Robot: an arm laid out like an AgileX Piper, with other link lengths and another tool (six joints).
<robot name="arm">
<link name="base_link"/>
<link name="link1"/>
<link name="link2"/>
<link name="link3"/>
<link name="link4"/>
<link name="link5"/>
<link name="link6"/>
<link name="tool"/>
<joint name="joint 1" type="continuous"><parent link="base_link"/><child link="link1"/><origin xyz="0.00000 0.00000 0.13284"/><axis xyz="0 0 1"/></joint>
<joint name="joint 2" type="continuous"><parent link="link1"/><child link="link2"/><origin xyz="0.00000 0.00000 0.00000" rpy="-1.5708 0.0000 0.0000"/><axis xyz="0 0 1"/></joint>
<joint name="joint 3" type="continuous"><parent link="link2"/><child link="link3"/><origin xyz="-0.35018 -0.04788 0.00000"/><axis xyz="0 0 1"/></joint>
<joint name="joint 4" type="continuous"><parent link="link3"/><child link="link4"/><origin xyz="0.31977 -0.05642 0.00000" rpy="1.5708 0.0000 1.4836"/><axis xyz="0 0 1"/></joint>
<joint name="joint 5" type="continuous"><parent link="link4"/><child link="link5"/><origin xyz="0.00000 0.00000 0.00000" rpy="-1.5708 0.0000 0.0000"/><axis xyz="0 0 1"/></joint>
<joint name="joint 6" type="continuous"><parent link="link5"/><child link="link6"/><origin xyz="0.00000 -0.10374 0.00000" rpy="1.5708 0.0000 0.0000"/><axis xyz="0 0 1"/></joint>
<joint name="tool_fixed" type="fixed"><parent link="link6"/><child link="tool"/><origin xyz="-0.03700 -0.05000 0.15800" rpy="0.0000 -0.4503 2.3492"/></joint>
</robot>
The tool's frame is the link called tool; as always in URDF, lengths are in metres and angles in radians. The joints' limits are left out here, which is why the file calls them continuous.
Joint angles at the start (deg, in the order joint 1, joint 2, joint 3, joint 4, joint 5, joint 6):
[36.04 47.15 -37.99 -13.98 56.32 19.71]
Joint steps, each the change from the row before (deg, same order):
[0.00 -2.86 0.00 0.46 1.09 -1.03]
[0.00 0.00 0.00 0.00 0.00 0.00]
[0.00 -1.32 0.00 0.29 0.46 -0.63]
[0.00 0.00 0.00 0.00 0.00 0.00]
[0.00 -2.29 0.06 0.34 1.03 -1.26]
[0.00 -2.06 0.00 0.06 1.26 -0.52]
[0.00 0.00 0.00 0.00 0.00 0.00]
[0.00 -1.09 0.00 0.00 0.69 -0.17]
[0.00 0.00 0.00 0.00 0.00 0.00]
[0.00 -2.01 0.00 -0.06 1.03 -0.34]
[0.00 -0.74 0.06 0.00 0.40 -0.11]
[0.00 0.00 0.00 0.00 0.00 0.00]
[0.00 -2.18 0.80 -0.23 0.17 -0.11]
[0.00 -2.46 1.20 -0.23 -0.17 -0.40]
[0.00 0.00 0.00 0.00 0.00 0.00]
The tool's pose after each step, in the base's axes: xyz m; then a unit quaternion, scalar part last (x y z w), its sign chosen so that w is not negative. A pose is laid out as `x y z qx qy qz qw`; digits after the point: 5 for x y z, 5 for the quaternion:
0.27258 0.06634 0.23850 0.84000 0.49373 0.09079 0.20590
0.27258 0.06634 0.23850 0.84000 0.49373 0.09079 0.20590
0.26907 0.06497 0.24298 0.83843 0.49528 0.09790 0.20531
0.26907 0.06497 0.24298 0.83843 0.49528 0.09790 0.20531
0.26246 0.06154 0.24973 0.83459 0.49910 0.10794 0.20666
0.25585 0.05638 0.25514 0.83373 0.49861 0.11455 0.20775
0.25585 0.05638 0.25514 0.83373 0.49861 0.11455 0.20775
0.25226 0.05338 0.25780 0.83373 0.49768 0.11782 0.20817
0.25226 0.05338 0.25780 0.83373 0.49768 0.11782 0.20817
0.24629 0.04826 0.26324 0.83329 0.49592 0.12599 0.20933
0.24387 0.04629 0.26454 0.83323 0.49533 0.12829 0.20956
0.24387 0.04629 0.26454 0.83323 0.49533 0.12829 0.20956
0.23870 0.04147 0.26614 0.83272 0.49280 0.13857 0.21101
0.23352 0.03706 0.26625 0.83043 0.49197 0.15080 0.21356
0.23352 0.03706 0.26625 0.83043 0.49197 0.15080 0.21356

